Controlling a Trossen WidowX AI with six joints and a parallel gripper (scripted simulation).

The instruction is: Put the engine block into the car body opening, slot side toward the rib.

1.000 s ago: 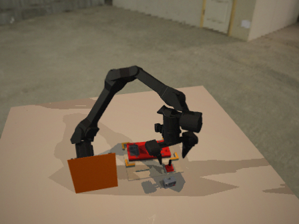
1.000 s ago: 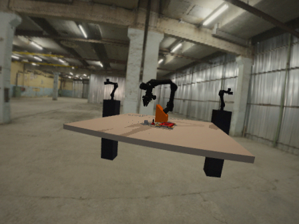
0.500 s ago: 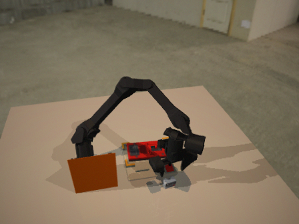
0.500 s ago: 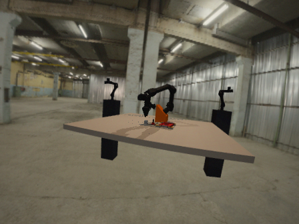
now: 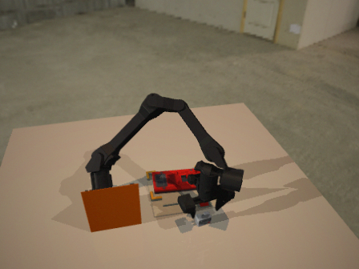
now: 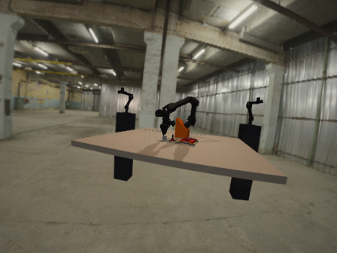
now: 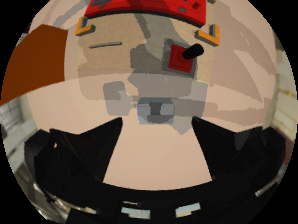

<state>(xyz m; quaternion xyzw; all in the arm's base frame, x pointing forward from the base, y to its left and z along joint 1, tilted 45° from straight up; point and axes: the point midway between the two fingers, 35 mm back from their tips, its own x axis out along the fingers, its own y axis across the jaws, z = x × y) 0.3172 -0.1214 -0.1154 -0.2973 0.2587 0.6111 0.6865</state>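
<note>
Right now the engine block is 20 mm below my gripper tip. Round my gripper tip: pale base plate (10 mm behind, 190 mm to the left, 30 mm below).
</note>
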